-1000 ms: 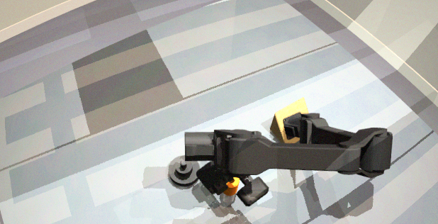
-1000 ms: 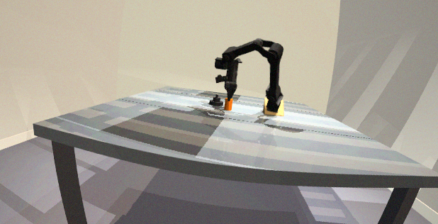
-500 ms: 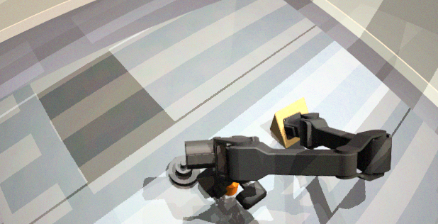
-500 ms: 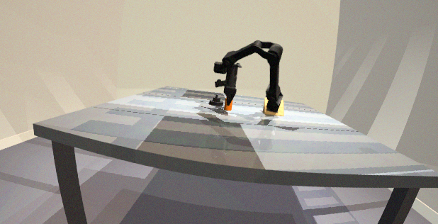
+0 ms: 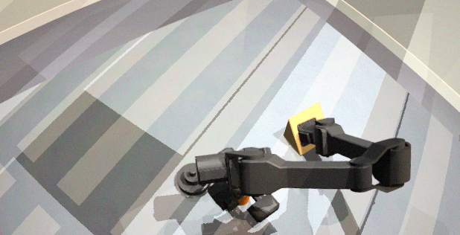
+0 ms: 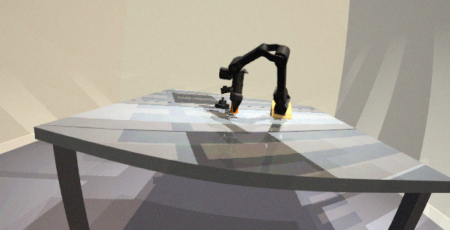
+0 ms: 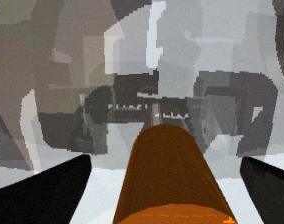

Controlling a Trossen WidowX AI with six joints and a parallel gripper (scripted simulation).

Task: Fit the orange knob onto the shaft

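Right now the pedestal is 100 mm to the right of my gripper tip, 90 mm ahead of it and 20 mm above it. Also, from my gripper tip: orange knob (20 mm above).
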